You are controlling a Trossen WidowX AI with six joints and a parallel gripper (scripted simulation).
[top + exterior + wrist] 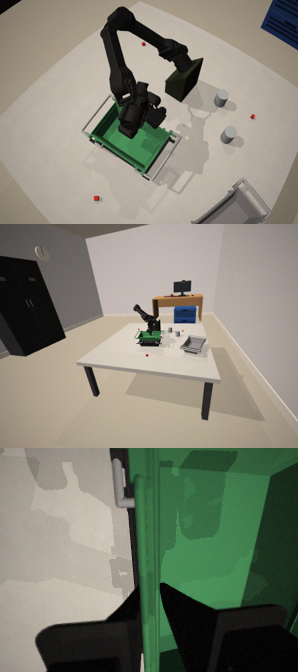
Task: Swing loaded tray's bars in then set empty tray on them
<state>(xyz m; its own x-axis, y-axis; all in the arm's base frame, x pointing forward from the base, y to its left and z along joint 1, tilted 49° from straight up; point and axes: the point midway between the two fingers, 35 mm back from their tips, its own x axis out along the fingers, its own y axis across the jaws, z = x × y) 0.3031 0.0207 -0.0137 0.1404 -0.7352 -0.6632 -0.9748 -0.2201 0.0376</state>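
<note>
Right now the green tray is 7 cm ahead of my gripper tip, 1 cm to the left of it and 3 cm above it.
</note>
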